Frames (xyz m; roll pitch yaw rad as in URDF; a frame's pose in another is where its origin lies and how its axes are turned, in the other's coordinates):
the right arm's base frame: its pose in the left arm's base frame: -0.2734 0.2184 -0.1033 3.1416 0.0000 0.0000
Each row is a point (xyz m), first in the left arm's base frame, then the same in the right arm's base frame.
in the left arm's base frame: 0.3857 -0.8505 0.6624
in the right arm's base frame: 0.6591 1.0689 -0.7657
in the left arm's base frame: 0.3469 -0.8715 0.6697
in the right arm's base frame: 0.6203 1.0899 -0.7730
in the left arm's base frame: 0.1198 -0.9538 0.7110
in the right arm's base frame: 0.3932 1.1722 -0.8143
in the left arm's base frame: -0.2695 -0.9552 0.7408
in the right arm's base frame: 0.0039 1.1736 -0.8441
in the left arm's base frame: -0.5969 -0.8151 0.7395
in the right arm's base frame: -0.3235 1.0335 -0.8428
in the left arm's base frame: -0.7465 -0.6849 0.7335
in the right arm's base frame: -0.4731 0.9033 -0.8368
